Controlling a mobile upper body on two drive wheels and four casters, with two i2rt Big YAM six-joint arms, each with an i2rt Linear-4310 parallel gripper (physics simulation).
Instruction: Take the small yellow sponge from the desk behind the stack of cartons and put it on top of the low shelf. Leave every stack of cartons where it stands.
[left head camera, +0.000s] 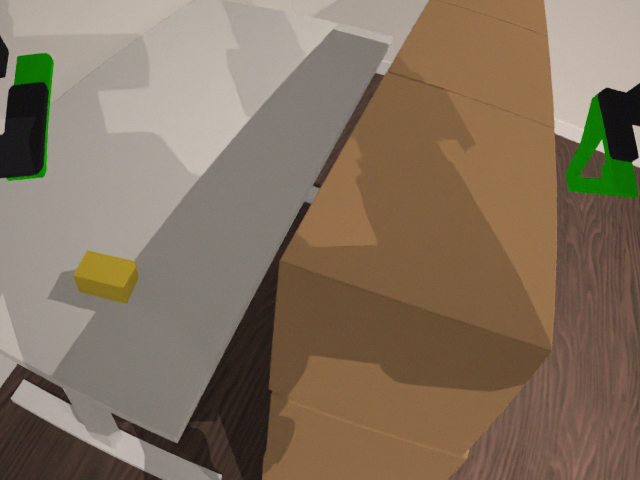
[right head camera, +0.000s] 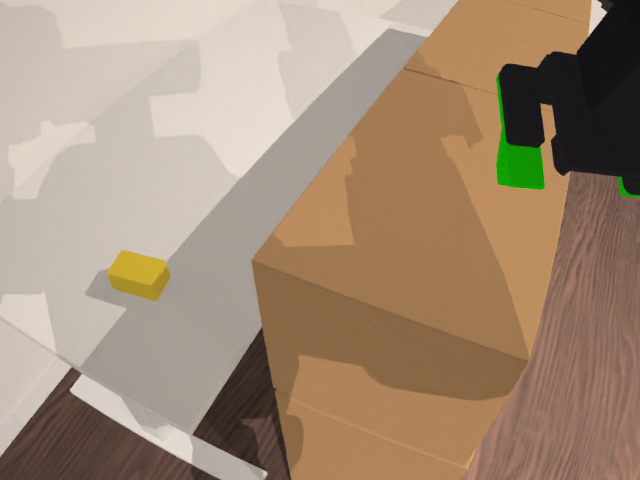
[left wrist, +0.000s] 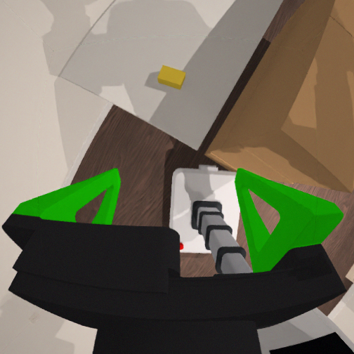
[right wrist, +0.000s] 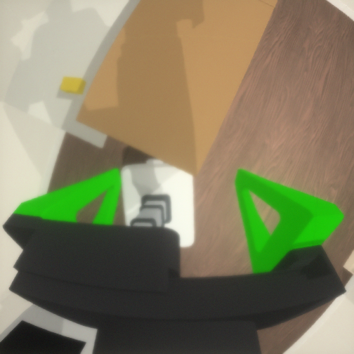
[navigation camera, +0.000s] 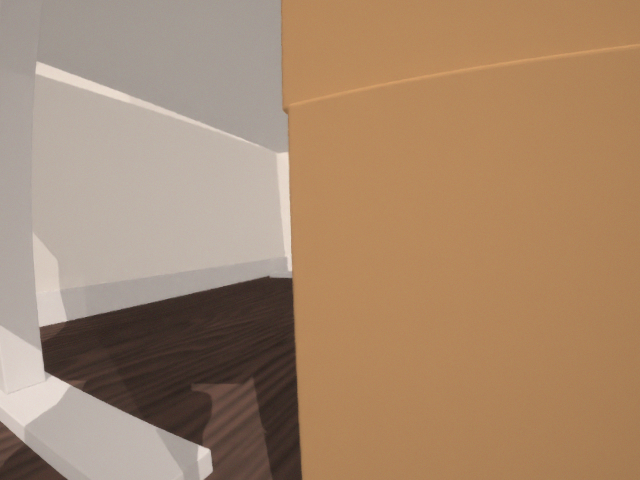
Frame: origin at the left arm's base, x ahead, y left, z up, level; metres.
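Where they show: right gripper, fingertip midpoint: (left head camera: 614, 188) (right head camera: 563, 180).
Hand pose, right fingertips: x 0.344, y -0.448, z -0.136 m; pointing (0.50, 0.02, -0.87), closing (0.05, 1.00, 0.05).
Things, the pixels of their top centre, and the offset from my right fingertips. "spot": a spot on its surface instead. Level surfaces: height alone.
- small yellow sponge at its top centre: (left head camera: 104, 268) (right head camera: 135, 267) dx +0.378, dy +0.499, dz -0.508 m
- white desk at its surface level: dz -0.553 m
- desk's white foot at a spot on its surface: (left head camera: 118, 434) spot: dx +0.368, dy +0.609, dz -1.214 m
- dark wooden floor at its surface level: dz -1.273 m
The small yellow sponge (left head camera: 105, 275) (right head camera: 138, 273) (left wrist: 171, 77) (right wrist: 73, 85) lies on the white desk (left head camera: 222, 206) (right head camera: 191, 320) (left wrist: 210, 100), near its near end. The stack of brown cartons (left head camera: 413, 217) (right head camera: 392, 222) (left wrist: 300, 125) (right wrist: 165, 75) (navigation camera: 465, 258) stands at the right of the desk with a narrow gap between them. My left gripper (left wrist: 177, 174) is open and empty, high up and short of the desk. My right gripper (right wrist: 177, 175) is open and empty, away from the sponge. The low shelf does not show for certain.
The desk's white foot (left head camera: 118, 434) (right head camera: 170, 431) (navigation camera: 113, 434) juts out at the near end over the dark wooden floor (left head camera: 594, 310) (navigation camera: 180, 330). The cartons fill the right half of the navigation view. A pale wall (navigation camera: 155, 196) stands behind the desk. The robot's white base (left wrist: 185, 210) (right wrist: 175, 185) is close to the cartons.
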